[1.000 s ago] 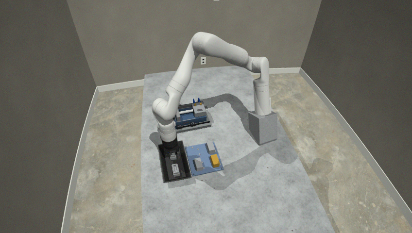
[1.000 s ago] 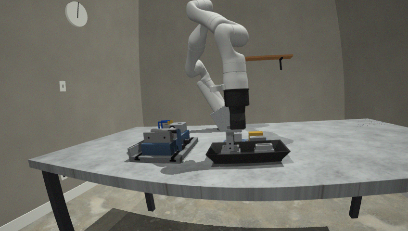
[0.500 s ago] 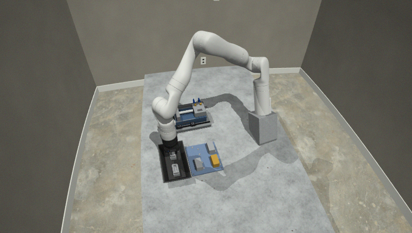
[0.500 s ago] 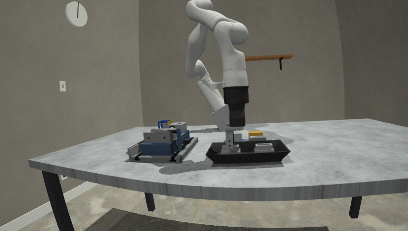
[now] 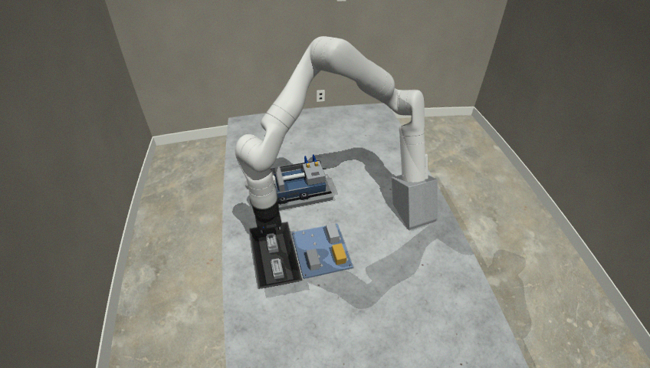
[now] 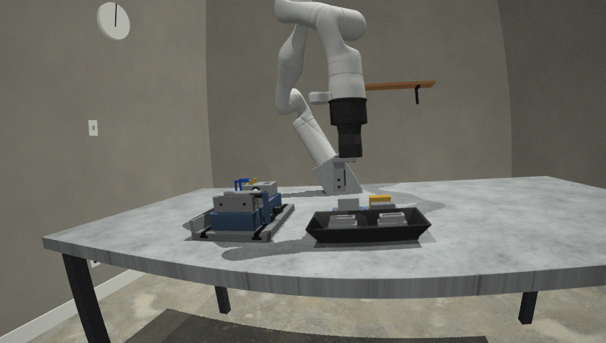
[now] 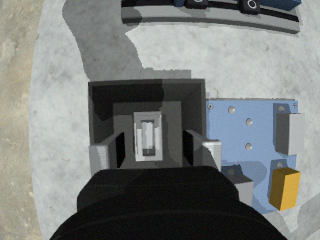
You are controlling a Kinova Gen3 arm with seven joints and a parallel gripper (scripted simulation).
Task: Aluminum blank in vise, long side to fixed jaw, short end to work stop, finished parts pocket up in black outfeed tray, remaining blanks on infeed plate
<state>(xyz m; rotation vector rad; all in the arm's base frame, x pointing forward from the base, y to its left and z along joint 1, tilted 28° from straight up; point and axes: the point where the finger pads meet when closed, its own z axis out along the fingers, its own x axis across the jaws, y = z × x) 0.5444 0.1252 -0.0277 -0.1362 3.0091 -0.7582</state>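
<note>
The yellow brass blank lies 220 mm behind my hand, 100 mm below it and 80 mm to the left of it. From my hand the other things lie so: vise 260 mm to the right, 90 mm behind, 80 mm below.
</note>
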